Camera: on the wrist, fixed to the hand. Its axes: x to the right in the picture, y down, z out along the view.
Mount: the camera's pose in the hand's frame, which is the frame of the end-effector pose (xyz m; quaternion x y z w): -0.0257 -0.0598 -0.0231 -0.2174 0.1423 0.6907 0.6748
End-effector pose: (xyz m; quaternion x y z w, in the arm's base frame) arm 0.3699 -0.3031 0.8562 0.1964 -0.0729 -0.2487 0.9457
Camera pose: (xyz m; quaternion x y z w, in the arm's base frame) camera 0.3267 -0.3303 0.8097 -0.0880 0.0038 0.4975 0.8630
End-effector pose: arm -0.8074 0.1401 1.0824 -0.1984 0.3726 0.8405 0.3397
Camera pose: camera -0.7448 0.1410 1.0532 0.0700 -0.2541 -0.8546 0.4475
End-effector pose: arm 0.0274 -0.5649 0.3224 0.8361 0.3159 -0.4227 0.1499
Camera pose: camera -0.0090 -0.5181 0.3578 0.8100 -0.2511 0.0060 0.5299
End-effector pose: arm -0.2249 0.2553 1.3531 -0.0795 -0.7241 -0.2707 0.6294
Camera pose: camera -0.2271 0.1995 1.3125 -0.6521 -0.2853 0.0833 0.6974
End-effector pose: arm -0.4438 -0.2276 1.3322 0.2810 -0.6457 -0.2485 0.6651
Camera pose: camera -0.4199 -0.2515 1.2720 -0.3656 -0.4812 0.1913 0.7734
